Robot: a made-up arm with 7 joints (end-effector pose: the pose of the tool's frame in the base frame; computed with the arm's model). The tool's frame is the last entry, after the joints.
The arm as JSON. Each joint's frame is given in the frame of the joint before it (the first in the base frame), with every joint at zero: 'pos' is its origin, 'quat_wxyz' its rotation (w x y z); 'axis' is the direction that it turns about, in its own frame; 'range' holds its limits. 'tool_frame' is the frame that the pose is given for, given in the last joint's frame.
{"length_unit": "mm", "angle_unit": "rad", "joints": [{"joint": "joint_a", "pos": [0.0, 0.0, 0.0], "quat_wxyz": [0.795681, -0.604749, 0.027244, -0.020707], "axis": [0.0, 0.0, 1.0], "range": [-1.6, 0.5]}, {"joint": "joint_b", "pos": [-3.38, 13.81, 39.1], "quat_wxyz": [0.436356, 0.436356, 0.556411, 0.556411], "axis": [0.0, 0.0, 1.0], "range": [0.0, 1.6]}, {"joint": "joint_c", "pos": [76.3, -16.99, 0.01], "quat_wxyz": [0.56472, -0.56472, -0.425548, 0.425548], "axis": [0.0, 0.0, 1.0], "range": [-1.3, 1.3]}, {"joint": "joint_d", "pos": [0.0, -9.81, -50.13], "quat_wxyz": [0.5, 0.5, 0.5, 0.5], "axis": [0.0, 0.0, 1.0], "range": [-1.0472, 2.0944]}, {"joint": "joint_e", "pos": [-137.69, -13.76, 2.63], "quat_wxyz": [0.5, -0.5, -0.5, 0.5], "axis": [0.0, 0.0, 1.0], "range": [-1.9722, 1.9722]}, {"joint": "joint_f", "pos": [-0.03, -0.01, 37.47], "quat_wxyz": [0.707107, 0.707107, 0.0, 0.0], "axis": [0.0, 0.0, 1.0], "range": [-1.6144, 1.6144]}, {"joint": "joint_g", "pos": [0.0, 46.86, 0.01], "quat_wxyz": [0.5, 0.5, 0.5, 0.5], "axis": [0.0, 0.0, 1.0], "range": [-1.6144, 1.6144]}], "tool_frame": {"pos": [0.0, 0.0, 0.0], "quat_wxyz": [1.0, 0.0, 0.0, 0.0]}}
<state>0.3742 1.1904 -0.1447 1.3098 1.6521 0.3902 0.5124</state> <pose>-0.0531 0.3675 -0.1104 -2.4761 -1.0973 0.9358</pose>
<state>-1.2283 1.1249 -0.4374 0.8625 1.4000 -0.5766 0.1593</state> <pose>0.3032 0.1967 0.0048 2.4357 -0.1533 -0.2923</pose>
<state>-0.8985 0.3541 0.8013 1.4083 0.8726 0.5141 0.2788</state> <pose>0.2218 0.1538 -0.2523 0.5772 1.2329 0.5442</pose>
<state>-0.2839 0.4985 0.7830 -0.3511 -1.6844 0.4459 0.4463</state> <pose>0.1816 0.1870 0.0127 -1.0434 -0.2270 0.1751</pose>
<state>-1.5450 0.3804 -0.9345 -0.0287 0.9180 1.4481 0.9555</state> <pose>0.2174 -0.1058 0.0644 1.0318 -1.0523 1.4324</pose>
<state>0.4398 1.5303 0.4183 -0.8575 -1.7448 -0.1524 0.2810</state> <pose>0.1623 0.0345 -0.0290 -0.2911 0.1942 -0.3942</pose>
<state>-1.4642 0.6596 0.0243 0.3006 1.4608 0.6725 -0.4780</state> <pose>0.2599 0.0974 0.1609 1.3613 0.0337 0.9379</pose>
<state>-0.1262 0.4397 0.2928 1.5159 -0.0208 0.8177 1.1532</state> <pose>-0.0592 0.1844 -0.3042 1.3391 2.1884 1.1576</pose>
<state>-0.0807 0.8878 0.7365 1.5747 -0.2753 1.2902 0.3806</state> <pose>-0.0622 0.2652 -0.2221 -0.5164 2.3746 1.4249</pose>
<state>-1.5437 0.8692 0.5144 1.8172 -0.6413 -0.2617 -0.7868</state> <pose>0.2945 0.2267 -0.0669 -0.6214 -0.4129 -0.0112</pose>
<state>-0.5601 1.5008 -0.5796 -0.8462 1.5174 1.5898 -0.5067</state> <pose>0.1511 0.0252 0.0094 1.7773 -0.1964 0.9434</pose>
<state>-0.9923 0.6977 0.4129 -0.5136 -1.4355 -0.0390 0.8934</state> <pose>0.1513 0.0880 0.1559 -1.0903 -0.8250 0.0328</pose>
